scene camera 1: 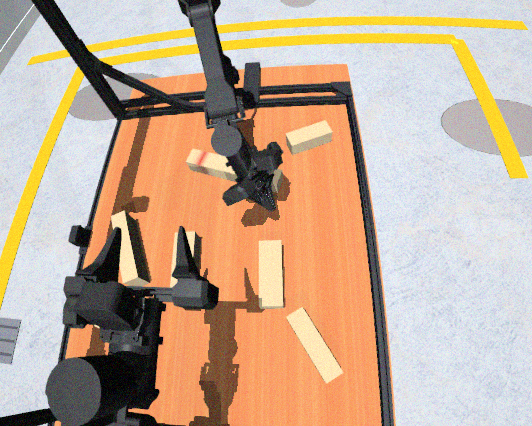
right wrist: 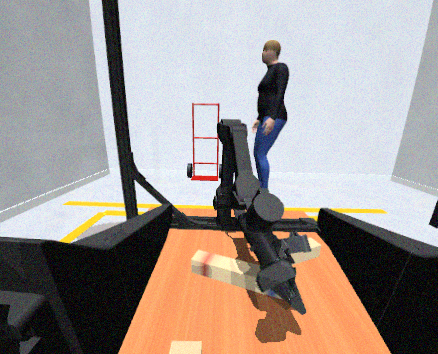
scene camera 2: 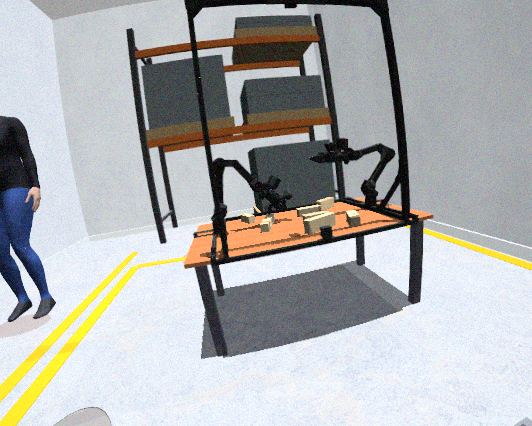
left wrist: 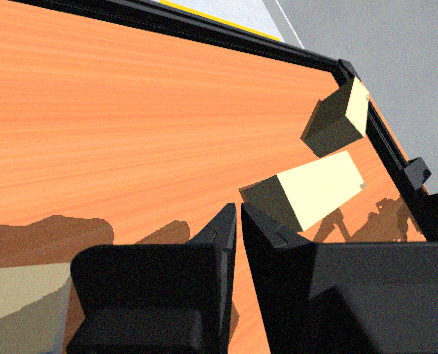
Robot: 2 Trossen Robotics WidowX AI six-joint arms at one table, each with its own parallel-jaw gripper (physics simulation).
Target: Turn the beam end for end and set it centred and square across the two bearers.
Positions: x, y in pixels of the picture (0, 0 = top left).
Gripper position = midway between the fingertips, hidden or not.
My left gripper point(scene camera 1: 273, 210) is shut and touches a beam point(scene camera 1: 203, 162). My right gripper point(scene camera 1: 149, 227) is open, with nothing in its grasp.
